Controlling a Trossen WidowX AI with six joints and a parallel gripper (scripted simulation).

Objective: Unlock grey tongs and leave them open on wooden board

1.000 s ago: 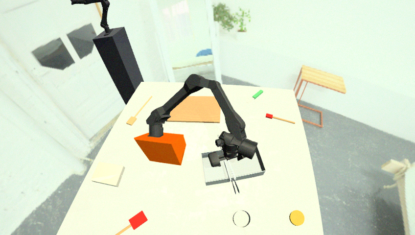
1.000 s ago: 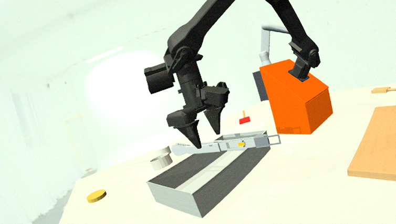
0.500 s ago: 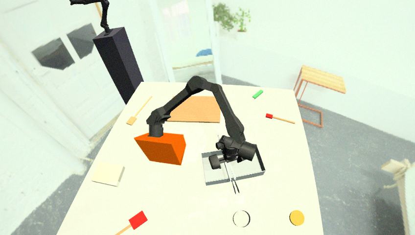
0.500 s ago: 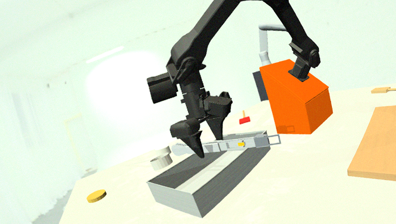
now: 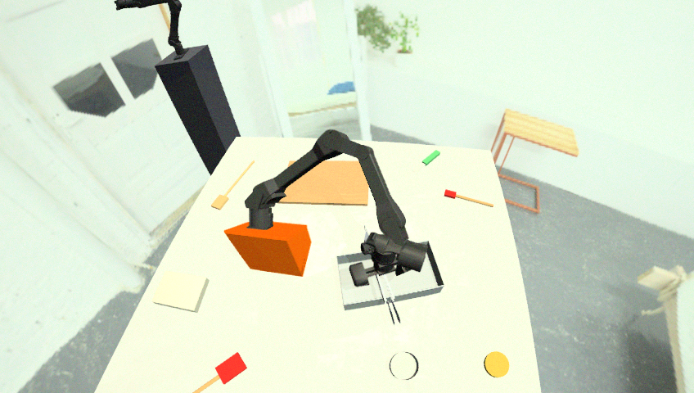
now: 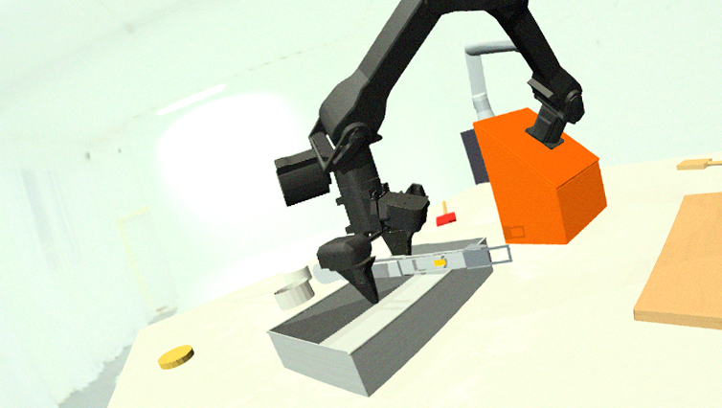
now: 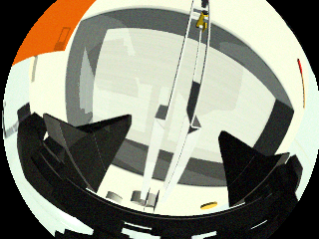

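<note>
Now: the roasting tin 2 cm ahead of my gripper tip, 2 cm to the left of it and 1 cm below it. The rest, counted from my gripper tip: yellow disc (33 cm ahead, 24 cm to the right, 3 cm below); wooden board (25 cm behind, 43 cm to the left, 3 cm below); cream pad (68 cm behind, 11 cm to the right, 3 cm below).
</note>
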